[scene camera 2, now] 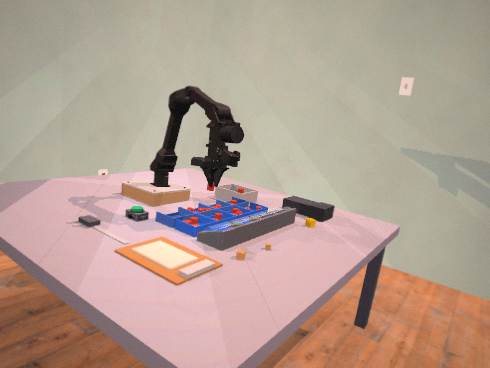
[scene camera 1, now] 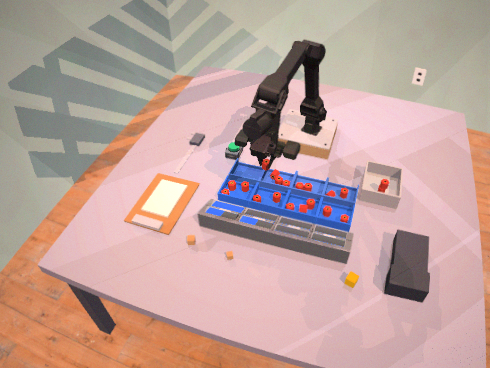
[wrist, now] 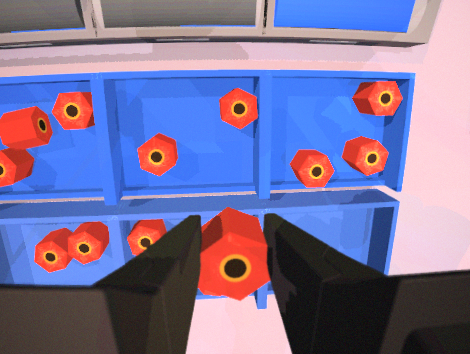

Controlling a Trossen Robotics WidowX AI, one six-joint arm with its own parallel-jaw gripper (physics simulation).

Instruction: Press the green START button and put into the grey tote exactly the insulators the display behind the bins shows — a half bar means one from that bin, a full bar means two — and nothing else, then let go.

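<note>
My gripper [scene camera 1: 265, 161] [scene camera 2: 213, 183] [wrist: 232, 225] is shut on a red hex insulator [scene camera 1: 265, 164] [scene camera 2: 210, 188] [wrist: 234, 250], held upright above the robot-side row of the blue bins [scene camera 1: 247, 171] [scene camera 2: 170, 218] [wrist: 187, 120]. Several red insulators lie or stand in the bins. The grey tote [scene camera 1: 380, 201] [scene camera 2: 225, 194] holds a red insulator [scene camera 1: 383, 185] [scene camera 2: 241, 190]. The green START button [scene camera 1: 233, 147] [scene camera 2: 137, 209] stands beside the bins. The display [scene camera 1: 275, 239] [scene camera 2: 255, 230] shows a long and a shorter blue bar in its leftmost panel and a short one in the second, in scene camera 1.
A black block [scene camera 1: 409, 265] [scene camera 2: 307, 207] stands beyond the display's right end. A yellow cube [scene camera 1: 351, 279] [scene camera 2: 310, 222] and two small orange cubes [scene camera 1: 191, 239] [scene camera 1: 229, 255] lie on the table. An orange clipboard [scene camera 1: 135, 216] [scene camera 2: 132, 247] lies left of the display. Bin walls stand below the held insulator.
</note>
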